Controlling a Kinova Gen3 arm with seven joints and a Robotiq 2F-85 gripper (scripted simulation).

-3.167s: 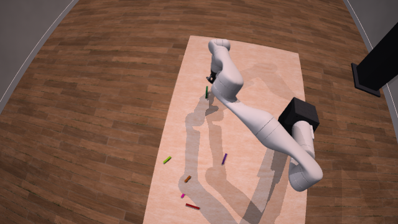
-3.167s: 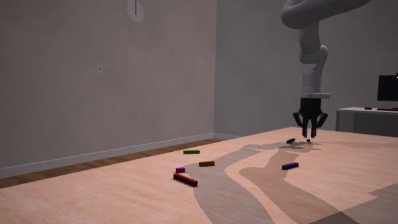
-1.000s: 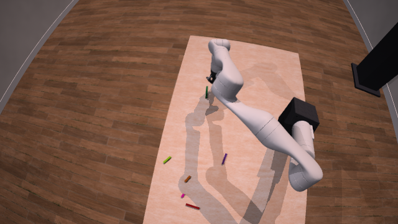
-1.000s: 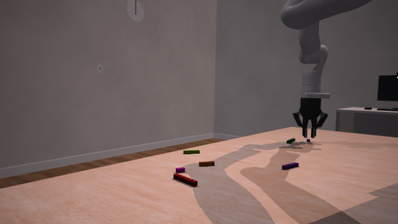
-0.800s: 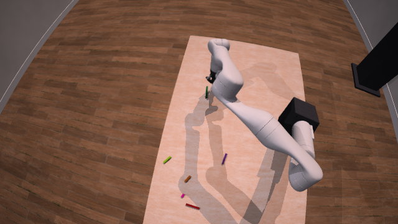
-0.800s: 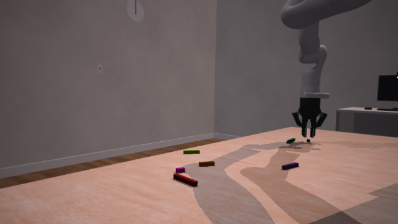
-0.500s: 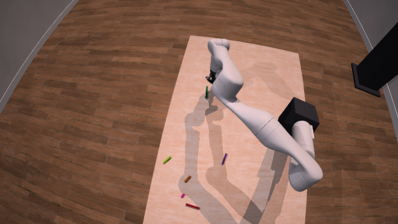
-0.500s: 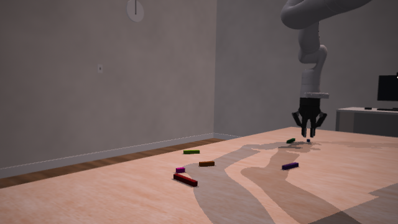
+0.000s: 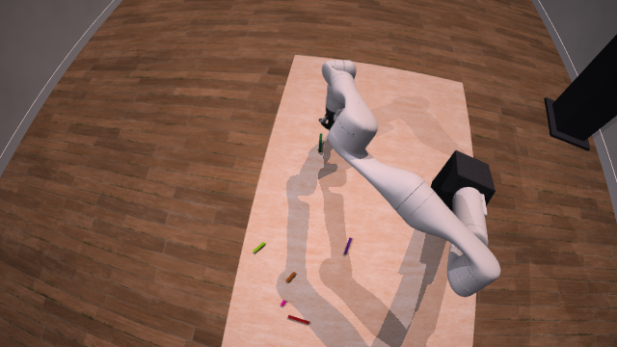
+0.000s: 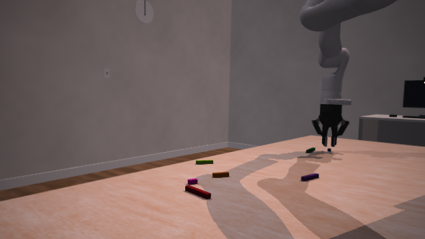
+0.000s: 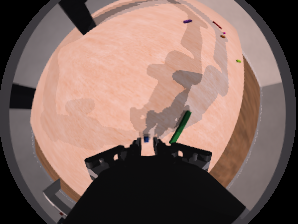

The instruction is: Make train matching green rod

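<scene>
The blue rod lies 3 cm below my hand. From my hand the other things lie so: green rod (7 cm to the left, 4 cm ahead, 3 cm below); then lime rod (52 cm to the left, 11 cm ahead, 3 cm below); then purple rod (42 cm to the left, 17 cm behind, 3 cm below).
</scene>
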